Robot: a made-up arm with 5 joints.
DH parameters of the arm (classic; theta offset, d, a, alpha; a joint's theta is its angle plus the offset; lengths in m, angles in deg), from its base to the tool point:
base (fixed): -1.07 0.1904 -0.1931 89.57
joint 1: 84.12 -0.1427 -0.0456 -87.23
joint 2: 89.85 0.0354 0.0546 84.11
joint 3: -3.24 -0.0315 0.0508 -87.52
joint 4: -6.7 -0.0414 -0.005 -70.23
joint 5: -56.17 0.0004 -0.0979 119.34
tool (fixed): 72.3 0.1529 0 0
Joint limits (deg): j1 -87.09..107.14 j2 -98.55..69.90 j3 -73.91..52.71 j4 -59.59..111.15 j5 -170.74..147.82
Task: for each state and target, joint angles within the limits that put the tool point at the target. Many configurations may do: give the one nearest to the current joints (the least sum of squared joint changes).
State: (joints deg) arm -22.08 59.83 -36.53 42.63 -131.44
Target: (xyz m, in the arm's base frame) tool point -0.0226 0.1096 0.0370
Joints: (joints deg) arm -11.66 63.30 -43.45 46.40 -128.83
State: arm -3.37 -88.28 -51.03 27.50 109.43
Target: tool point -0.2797 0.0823 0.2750
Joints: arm 11.79 -77.06 -58.94 7.10 75.67
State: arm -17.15 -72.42 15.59 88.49 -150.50
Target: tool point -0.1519 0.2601 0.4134
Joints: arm -8.08 -94.84 33.28 65.13 -159.45
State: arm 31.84 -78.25 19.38 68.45 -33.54
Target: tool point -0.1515 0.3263 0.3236
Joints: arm 28.92 -34.09 44.50 76.03 -69.68
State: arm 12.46 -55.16 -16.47 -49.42 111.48
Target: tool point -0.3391 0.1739 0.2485
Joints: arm 33.27 -42.10 -1.04 -15.88 121.64
